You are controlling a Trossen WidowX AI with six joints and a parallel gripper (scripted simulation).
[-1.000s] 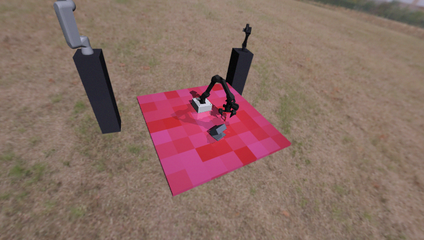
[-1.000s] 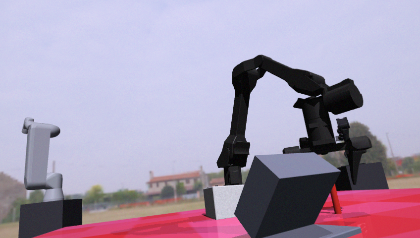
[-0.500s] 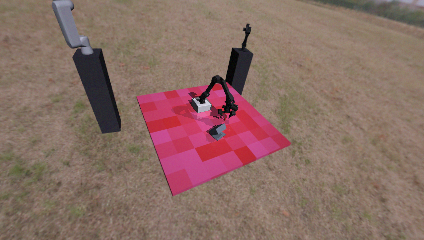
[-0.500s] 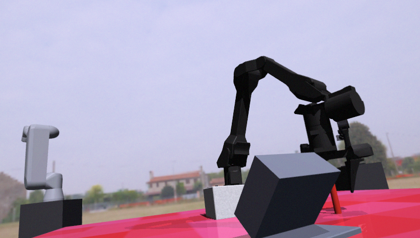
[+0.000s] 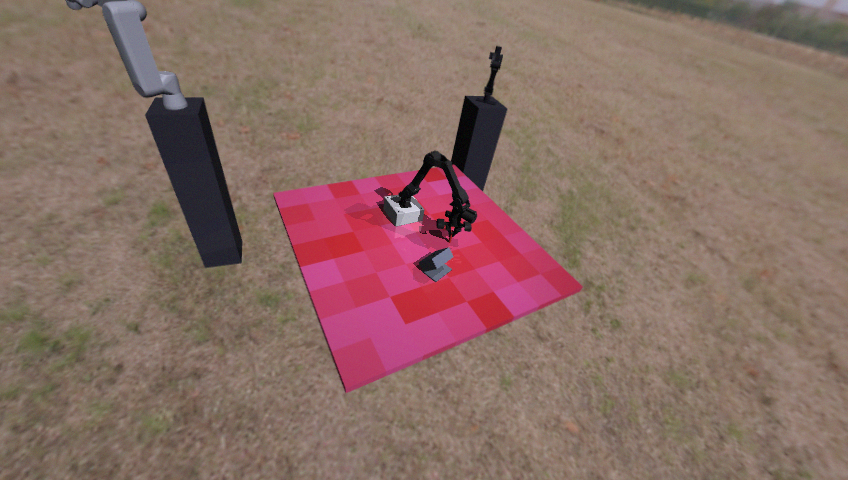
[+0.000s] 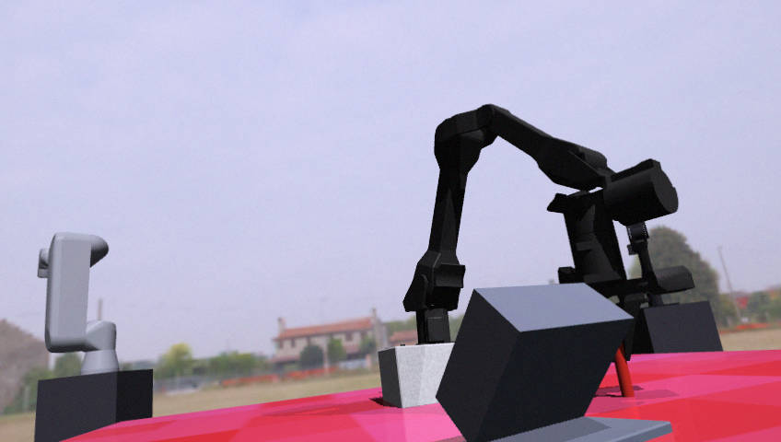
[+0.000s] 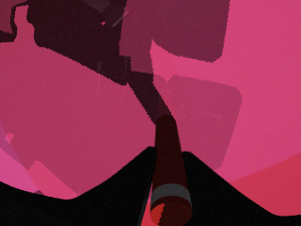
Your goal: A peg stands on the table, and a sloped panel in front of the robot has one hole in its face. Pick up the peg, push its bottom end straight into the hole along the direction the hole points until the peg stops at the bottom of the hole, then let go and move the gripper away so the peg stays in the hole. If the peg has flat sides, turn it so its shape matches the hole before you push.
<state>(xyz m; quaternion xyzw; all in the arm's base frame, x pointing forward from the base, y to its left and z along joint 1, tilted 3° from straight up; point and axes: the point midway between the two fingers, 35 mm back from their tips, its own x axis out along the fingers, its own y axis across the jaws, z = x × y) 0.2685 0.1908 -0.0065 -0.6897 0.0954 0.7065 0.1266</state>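
Right now the grey sloped panel block is 170 mm ahead of my gripper tip, 160 mm to the right of it and 20 mm above it. The rest, counted from my gripper tip: red peg 20 mm above.
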